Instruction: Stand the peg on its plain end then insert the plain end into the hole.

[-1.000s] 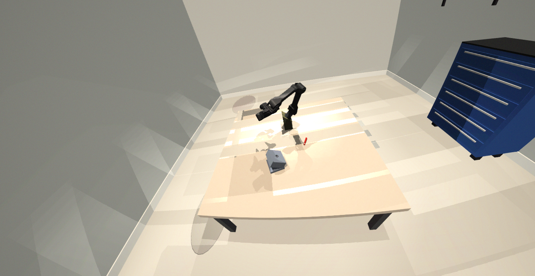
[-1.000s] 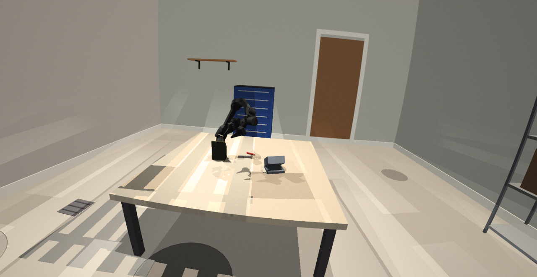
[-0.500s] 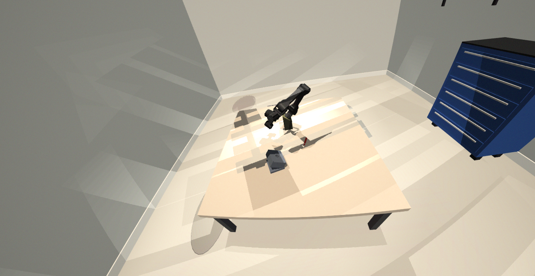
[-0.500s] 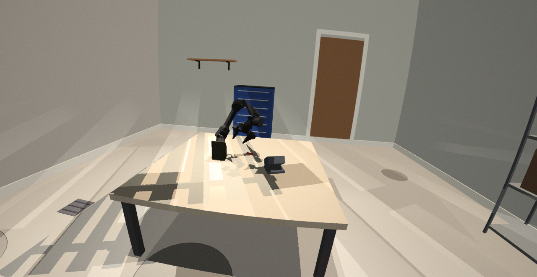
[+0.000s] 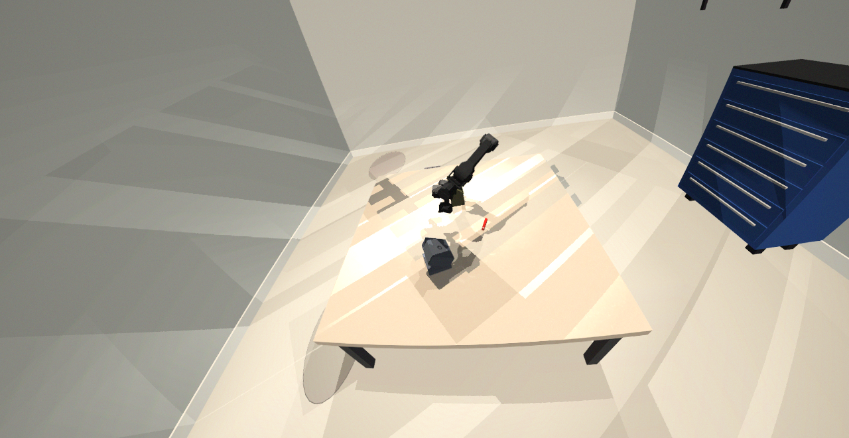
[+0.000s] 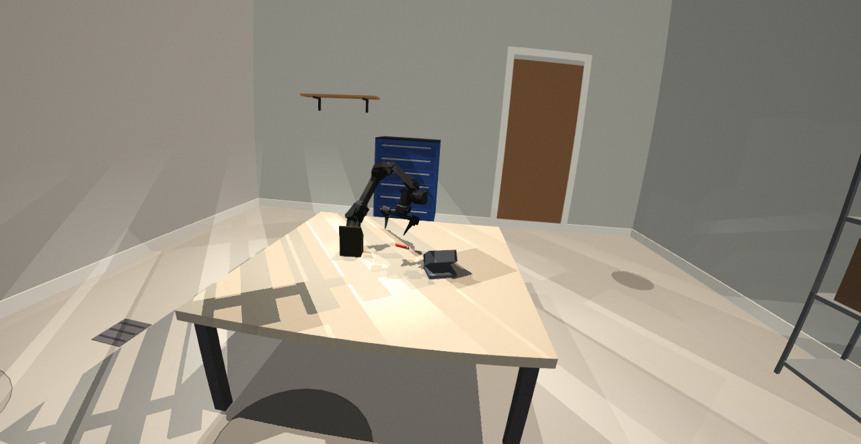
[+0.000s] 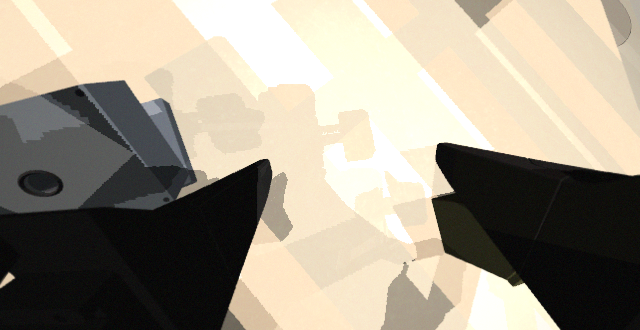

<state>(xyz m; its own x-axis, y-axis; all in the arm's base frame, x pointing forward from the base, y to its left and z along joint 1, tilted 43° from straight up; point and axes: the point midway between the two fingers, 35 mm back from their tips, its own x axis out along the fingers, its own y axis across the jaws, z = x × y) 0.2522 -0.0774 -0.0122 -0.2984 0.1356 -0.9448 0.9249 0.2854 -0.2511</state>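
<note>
Right now the red peg is 20 mm ahead of my gripper tip, 220 mm to the left of it and 160 mm below it. From my gripper tip the other things lie so: grey sloped panel: 220 mm ahead, 10 mm to the right, 100 mm below.
</note>
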